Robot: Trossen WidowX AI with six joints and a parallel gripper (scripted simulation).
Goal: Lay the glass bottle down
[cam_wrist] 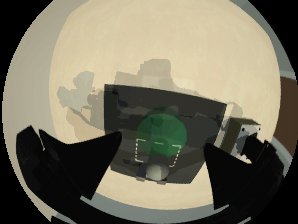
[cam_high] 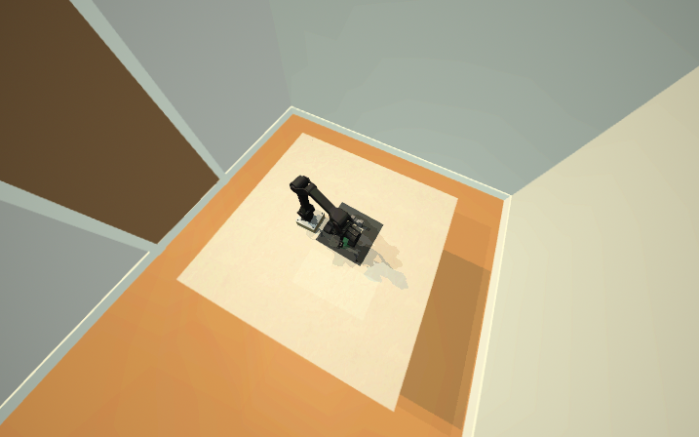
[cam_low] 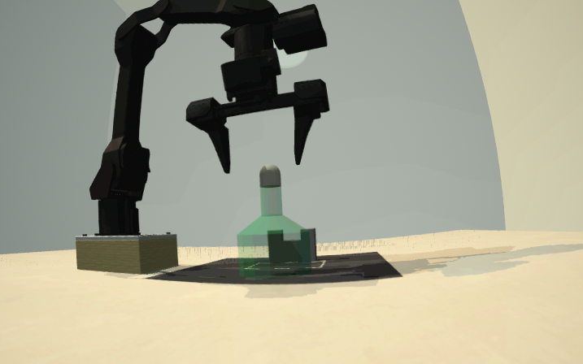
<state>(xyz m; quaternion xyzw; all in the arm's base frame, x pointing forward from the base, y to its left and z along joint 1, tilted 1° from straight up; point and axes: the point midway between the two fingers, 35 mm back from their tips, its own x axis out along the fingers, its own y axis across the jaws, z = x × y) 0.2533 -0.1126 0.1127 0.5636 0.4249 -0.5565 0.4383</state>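
The green glass bottle is 10 mm ahead of my gripper tip, 40 mm to the left of it and 50 mm below it. Round my gripper tip: dark mat: 30 mm ahead, 110 mm to the left, 140 mm below.
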